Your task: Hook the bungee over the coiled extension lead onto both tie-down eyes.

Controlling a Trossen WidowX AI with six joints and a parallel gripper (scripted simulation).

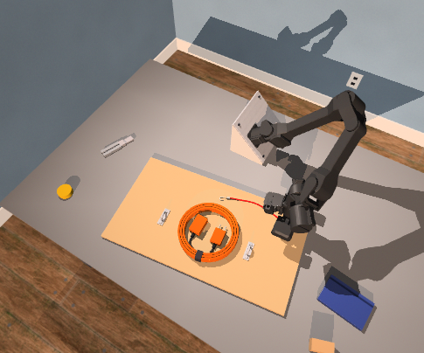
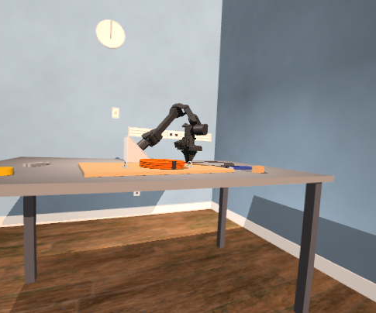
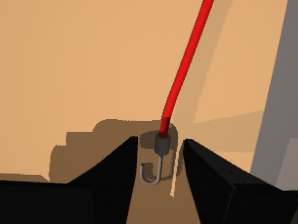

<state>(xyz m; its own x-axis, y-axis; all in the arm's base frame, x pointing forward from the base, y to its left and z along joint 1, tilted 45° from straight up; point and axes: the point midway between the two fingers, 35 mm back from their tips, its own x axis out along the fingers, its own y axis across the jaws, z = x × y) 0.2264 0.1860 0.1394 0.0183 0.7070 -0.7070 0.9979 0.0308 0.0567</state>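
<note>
My gripper is now 20 cm to the left of the coiled extension lead, 16 cm short of it and 2 cm above it. From my hand the other things lie so: grey tool (69 cm to the right, 4 cm below, 2 cm ahead); wooden board (22 cm to the right, 14 cm ahead, 4 cm below); small wooden block (29 cm ahead, 23 cm to the left, 3 cm below).
</note>
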